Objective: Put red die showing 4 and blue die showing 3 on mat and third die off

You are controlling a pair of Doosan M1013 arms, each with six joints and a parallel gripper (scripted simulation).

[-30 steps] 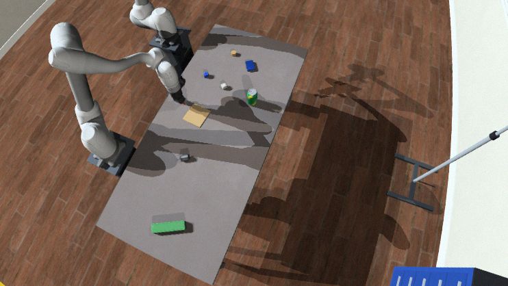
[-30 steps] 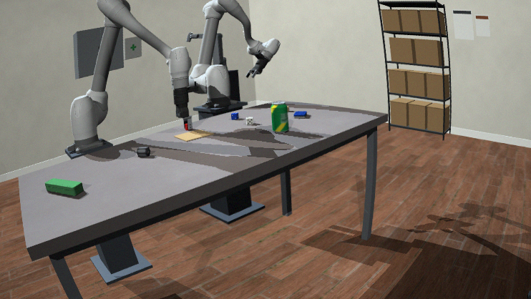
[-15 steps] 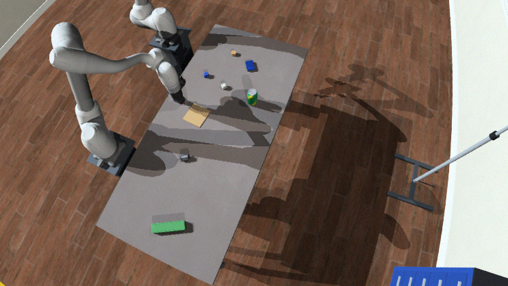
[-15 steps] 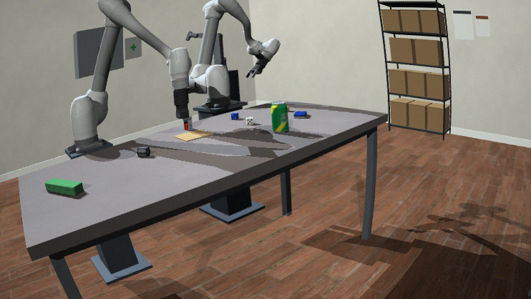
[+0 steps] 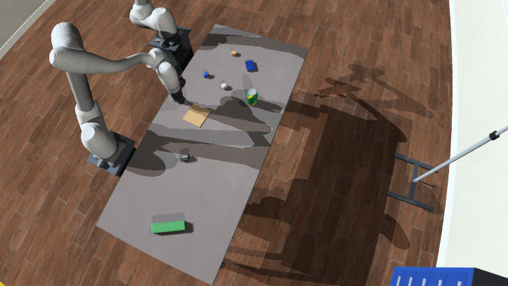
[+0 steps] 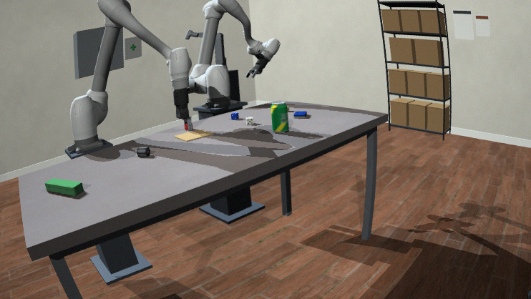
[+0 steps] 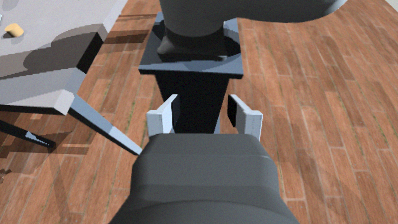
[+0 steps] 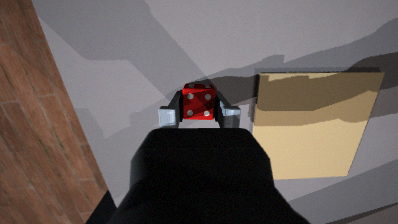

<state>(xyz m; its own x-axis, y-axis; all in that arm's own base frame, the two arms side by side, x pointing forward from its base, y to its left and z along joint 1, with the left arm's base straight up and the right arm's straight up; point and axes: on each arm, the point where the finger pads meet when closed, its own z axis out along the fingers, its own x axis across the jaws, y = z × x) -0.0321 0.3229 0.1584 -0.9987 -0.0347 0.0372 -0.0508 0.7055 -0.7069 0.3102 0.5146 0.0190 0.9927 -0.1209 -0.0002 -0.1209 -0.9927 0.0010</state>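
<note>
My right gripper is now 12 cm short of the tan mat, 7 cm to the left of it and 2 cm above it. Also, from my right hand: white die (23 cm ahead, 18 cm to the left); red die (right at my right hand); blue die (8 cm ahead, 25 cm to the left).
</note>
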